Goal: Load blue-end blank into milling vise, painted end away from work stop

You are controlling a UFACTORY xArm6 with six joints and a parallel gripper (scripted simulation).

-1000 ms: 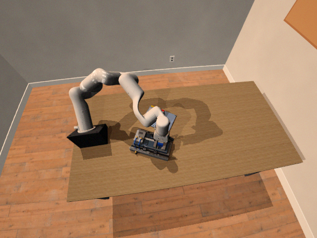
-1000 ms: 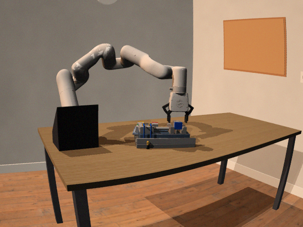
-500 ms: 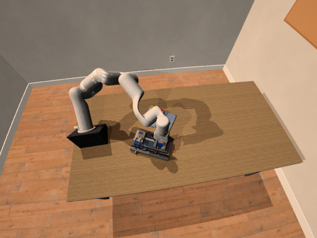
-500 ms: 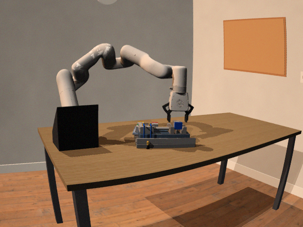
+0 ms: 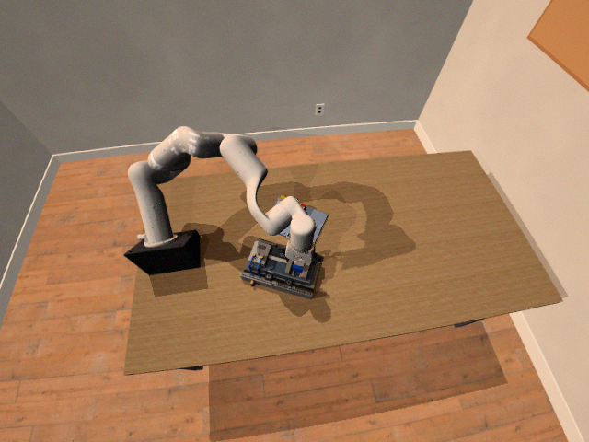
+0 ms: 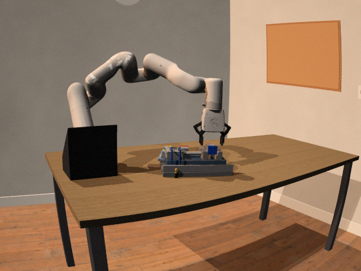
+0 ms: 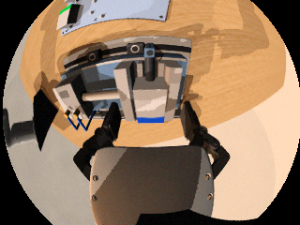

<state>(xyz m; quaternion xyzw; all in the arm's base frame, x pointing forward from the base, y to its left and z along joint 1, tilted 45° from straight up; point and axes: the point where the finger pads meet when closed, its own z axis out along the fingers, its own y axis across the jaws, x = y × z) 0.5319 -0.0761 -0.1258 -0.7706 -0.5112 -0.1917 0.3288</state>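
Right now my hand is 3 cm above the blue-ended blank. Round my hand: work stop rod: 2 cm ahead, 4 cm to the left, 4 cm below; then milling vise: 6 cm behind, 3 cm to the left, 9 cm below; then fixed jaw: 3 cm ahead, 1 cm to the right, 5 cm below.
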